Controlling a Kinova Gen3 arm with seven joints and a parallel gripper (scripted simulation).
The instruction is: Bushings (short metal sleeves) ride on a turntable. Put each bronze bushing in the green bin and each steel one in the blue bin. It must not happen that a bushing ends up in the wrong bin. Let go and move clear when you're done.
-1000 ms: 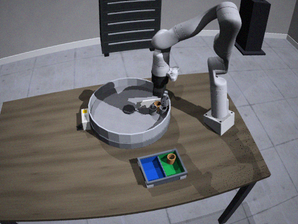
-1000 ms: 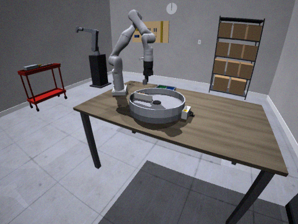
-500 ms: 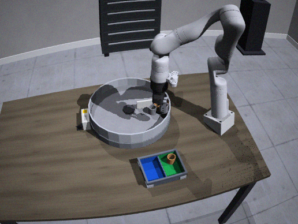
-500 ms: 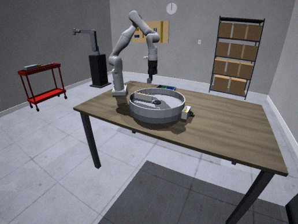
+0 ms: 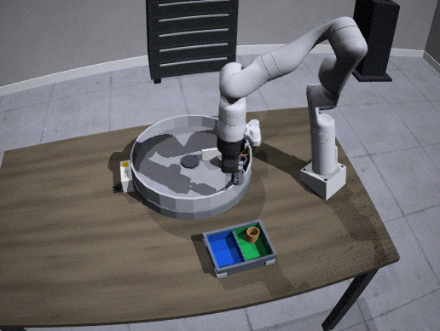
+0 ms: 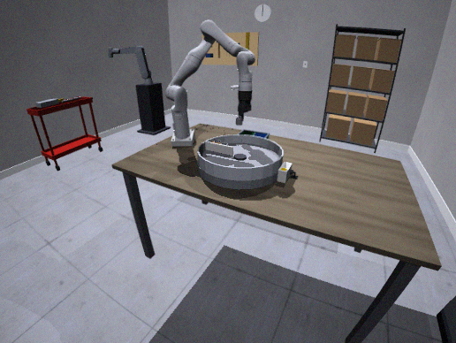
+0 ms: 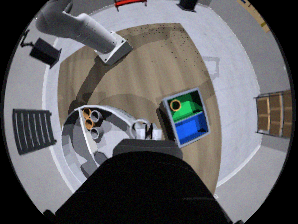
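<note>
Now: the two-part bin 170 mm below my hand, 150 mm to the left of it and 20 mm ahead of it. Round my hand: grey turntable 230 mm to the right, 140 mm below, 100 mm ahead.
</note>
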